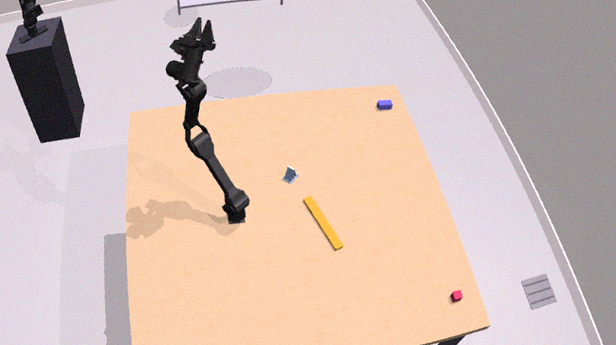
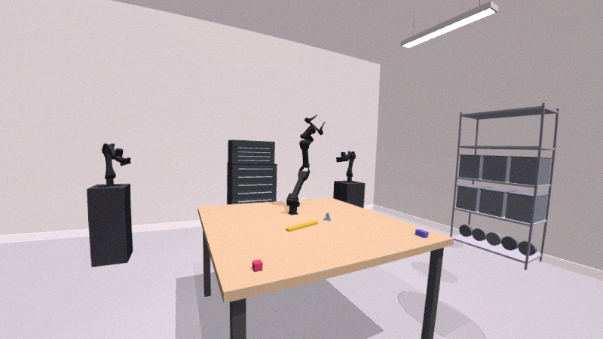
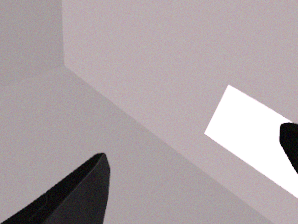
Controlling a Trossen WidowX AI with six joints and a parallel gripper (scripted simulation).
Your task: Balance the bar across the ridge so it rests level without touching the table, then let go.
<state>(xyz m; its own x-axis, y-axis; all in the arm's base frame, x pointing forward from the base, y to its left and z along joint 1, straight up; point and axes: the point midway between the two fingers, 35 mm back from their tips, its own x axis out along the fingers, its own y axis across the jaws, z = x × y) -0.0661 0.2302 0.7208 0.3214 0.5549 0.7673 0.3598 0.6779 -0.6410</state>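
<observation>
Right now the bar is 740 mm below my gripper tip, 370 mm ahead of it and 330 mm to the right of it. From my gripper tip the other things lie so: blue block 800 mm ahead, 730 mm below, 250 mm to the left; red block 800 mm ahead, 750 mm to the right, 730 mm below.
</observation>
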